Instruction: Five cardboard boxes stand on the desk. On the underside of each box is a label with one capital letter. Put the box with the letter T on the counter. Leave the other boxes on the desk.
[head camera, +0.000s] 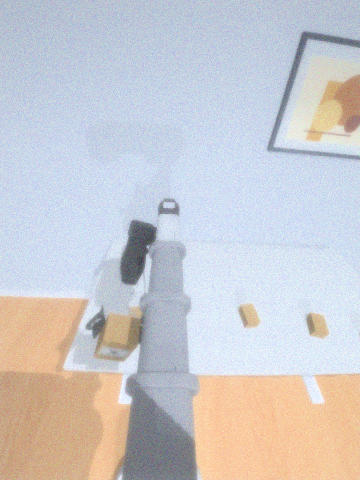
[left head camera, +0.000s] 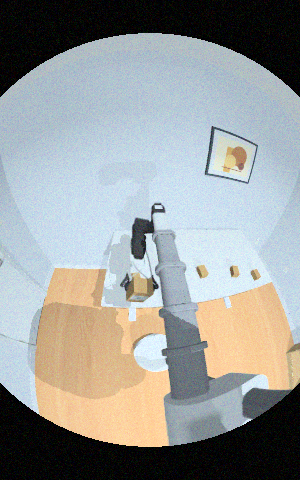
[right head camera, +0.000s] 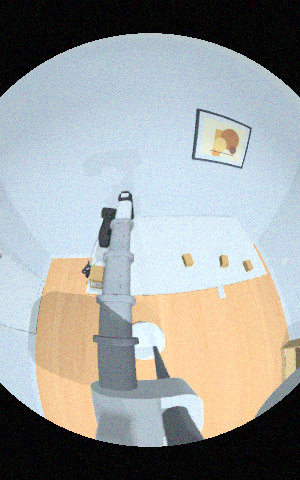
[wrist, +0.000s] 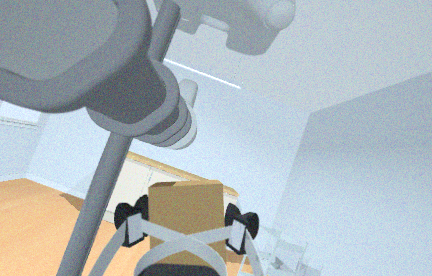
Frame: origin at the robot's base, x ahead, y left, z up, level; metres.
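Seen in the pictures: gripper, fingertip midpoint: (head camera: 117, 340) (left head camera: 139, 291) (right head camera: 98, 278) (wrist: 188, 214); robot's base at its link origin: (left head camera: 154, 351) (right head camera: 144, 339).
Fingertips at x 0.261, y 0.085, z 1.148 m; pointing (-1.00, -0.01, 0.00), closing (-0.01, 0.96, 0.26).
Observation:
Pixels of each thing's middle, then the offset from my fingertips to it. Level surfaces: height alone.
- cardboard box at the middle of its body: (wrist: 188, 233) (head camera: 117, 338) (left head camera: 138, 290) (right head camera: 98, 277) dy +0.005, dx +0.010, dz -0.013 m
- white desk at its surface level: dz -0.455 m
- second box at the middle of its body: (head camera: 136, 318) dy +0.035, dx +0.282, dz -0.430 m
- farthest at the middle of its body: (right head camera: 247, 265) (left head camera: 255, 274) dy -1.006, dx +0.173, dz -0.430 m
- counter at its surface level: dz -0.275 m
My gripper (head camera: 119, 326) (left head camera: 140, 285) (wrist: 188, 214) is shut on a cardboard box (head camera: 117, 334) (left head camera: 140, 290) (right head camera: 97, 274) (wrist: 186, 207), held above the left part of the white desk (head camera: 220, 355) (left head camera: 175, 295) (right head camera: 160, 280). The box's underside faces the head camera with a white label (head camera: 113, 351); its dark letter is too blurred to read. A second box (head camera: 135, 312) shows partly behind the held box and the arm. Three more boxes stand to the right: one (head camera: 248, 315) (left head camera: 202, 271) (right head camera: 187, 260), another (head camera: 317, 325) (left head camera: 234, 271) (right head camera: 224, 261) and the farthest (left head camera: 255, 274) (right head camera: 247, 265).
The extended arm (head camera: 165, 340) (left head camera: 175, 290) (right head camera: 117, 275) crosses over the desk. A counter (wrist: 162, 167) with a wooden top and pale fronts shows far behind the held box. A round white object (left head camera: 150, 353) (right head camera: 149, 340) is on the floor. A framed picture (head camera: 286, 92) (left head camera: 209, 150) (right head camera: 195, 134) hangs on the wall.

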